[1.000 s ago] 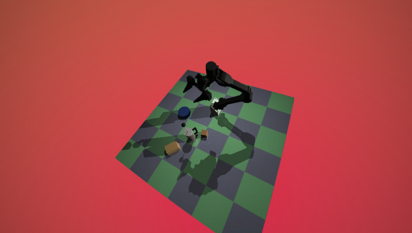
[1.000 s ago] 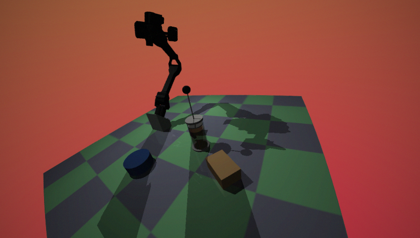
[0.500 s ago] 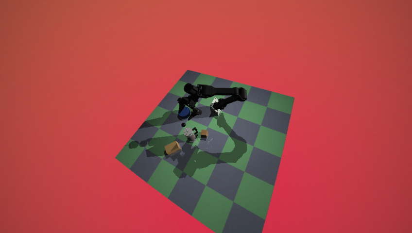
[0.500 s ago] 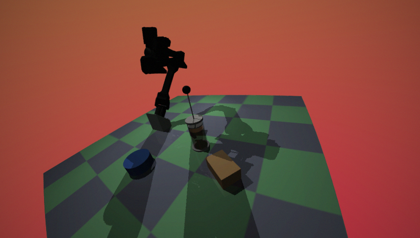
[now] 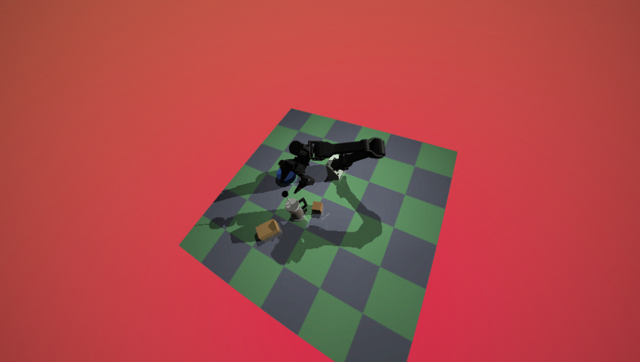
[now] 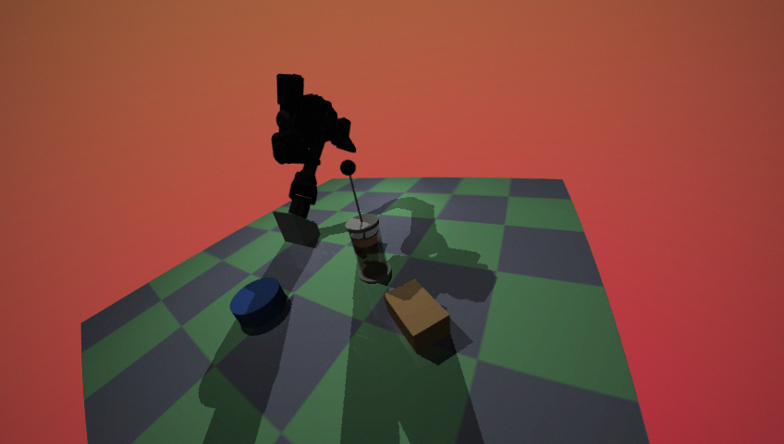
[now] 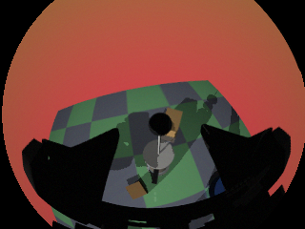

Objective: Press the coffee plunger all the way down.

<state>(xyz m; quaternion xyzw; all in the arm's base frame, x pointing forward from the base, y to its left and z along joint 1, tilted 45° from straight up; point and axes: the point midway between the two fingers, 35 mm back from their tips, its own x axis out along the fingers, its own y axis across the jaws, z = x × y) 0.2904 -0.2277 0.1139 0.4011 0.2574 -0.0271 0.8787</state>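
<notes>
My gripper tip is 160 mm above the coffee press and 10 mm short of it.
</notes>
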